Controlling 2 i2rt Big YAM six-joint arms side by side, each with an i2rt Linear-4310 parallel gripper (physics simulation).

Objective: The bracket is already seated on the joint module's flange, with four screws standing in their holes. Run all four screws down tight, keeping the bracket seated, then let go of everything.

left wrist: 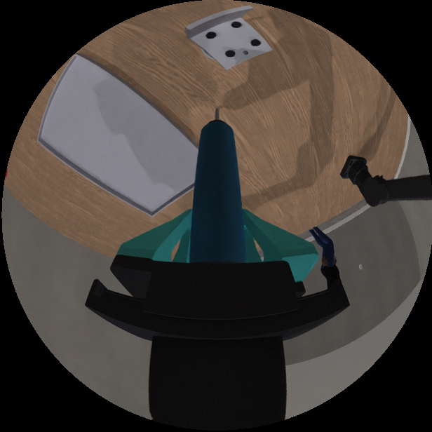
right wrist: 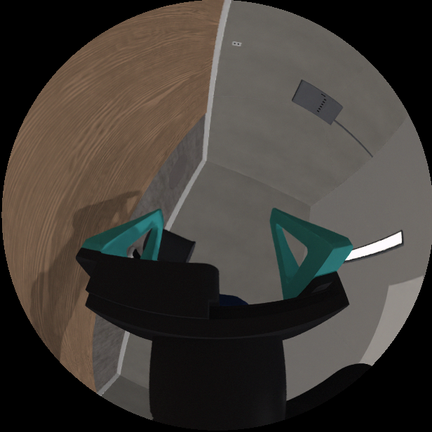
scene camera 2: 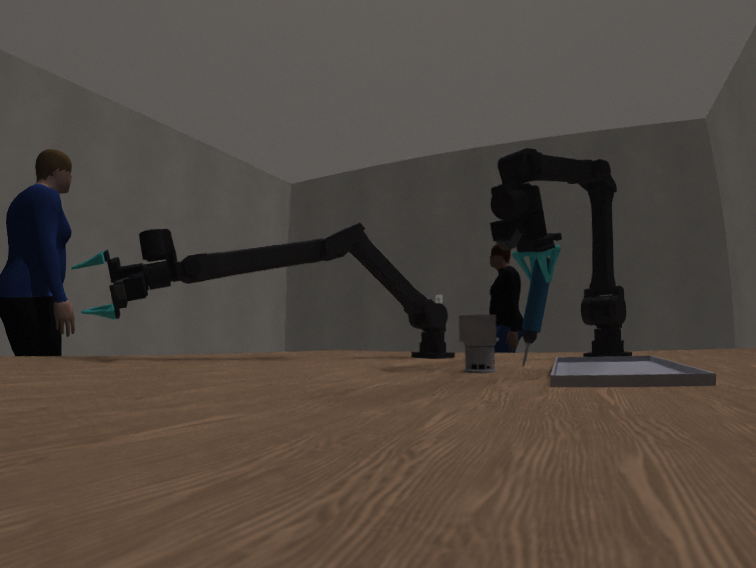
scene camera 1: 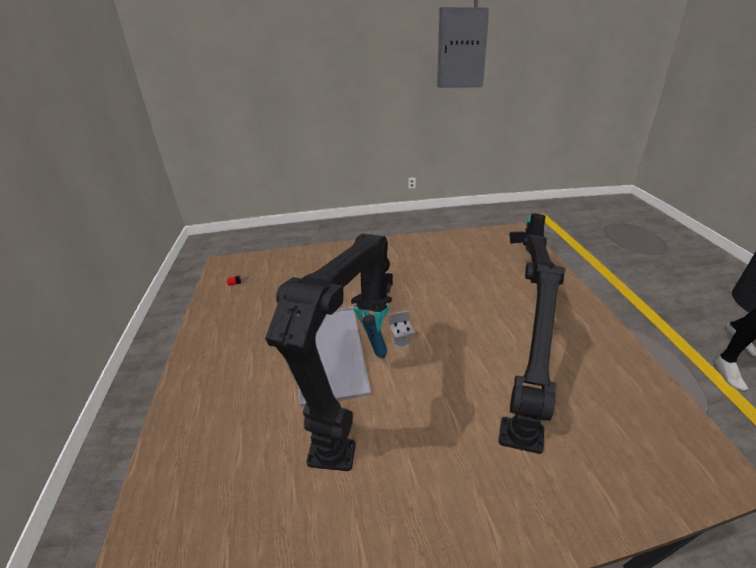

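Pixels of known places: left gripper, fingertip midpoint: (scene camera 2: 540, 281) (scene camera 1: 372, 330); right gripper, fingertip midpoint: (scene camera 2: 76, 290); left arm's base at its link origin: (scene camera 1: 331, 454); right arm's base at its link origin: (scene camera 2: 432, 357) (scene camera 1: 521, 436).
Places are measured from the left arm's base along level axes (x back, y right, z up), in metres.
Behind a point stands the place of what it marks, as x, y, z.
The grey bracket (scene camera 1: 400, 329) @(-0.438, 0.161, 0.066) (scene camera 2: 477, 329) @(-0.477, 0.153, 0.083) (left wrist: 224, 45) sits on the joint module (scene camera 1: 401, 343) @(-0.416, 0.166, 0.021) (scene camera 2: 480, 358) @(-0.470, 0.151, 0.028). Four black screw heads show in its plate, one of them a near screw (left wrist: 230, 53); how deep they sit I cannot tell. My left gripper (scene camera 1: 372, 326) @(-0.304, 0.085, 0.184) (scene camera 2: 539, 277) @(-0.304, 0.085, 0.184) (left wrist: 216, 214) is shut on the blue screwdriver (scene camera 1: 376, 343) @(-0.292, 0.097, 0.142) (scene camera 2: 535, 302) @(-0.332, 0.089, 0.138) (left wrist: 217, 175). The screwdriver slants downward, its tip low over the table beside the module and apart from the bracket. My right gripper (scene camera 2: 78, 290) @(-1.042, 0.754, 0.148) (right wrist: 216, 214) is open and empty, far from the module.
A shallow grey tray (scene camera 1: 342, 366) @(-0.313, -0.024, 0.004) (scene camera 2: 632, 379) @(-0.579, -0.139, 0.010) (left wrist: 120, 150) lies beside the screwdriver. A small red-and-black tool (scene camera 1: 233, 280) @(-0.744, -0.595, 0.027) lies near the table's far left corner in scene camera 1. A person in blue (scene camera 2: 36, 238) stands beyond the right gripper in scene camera 2.
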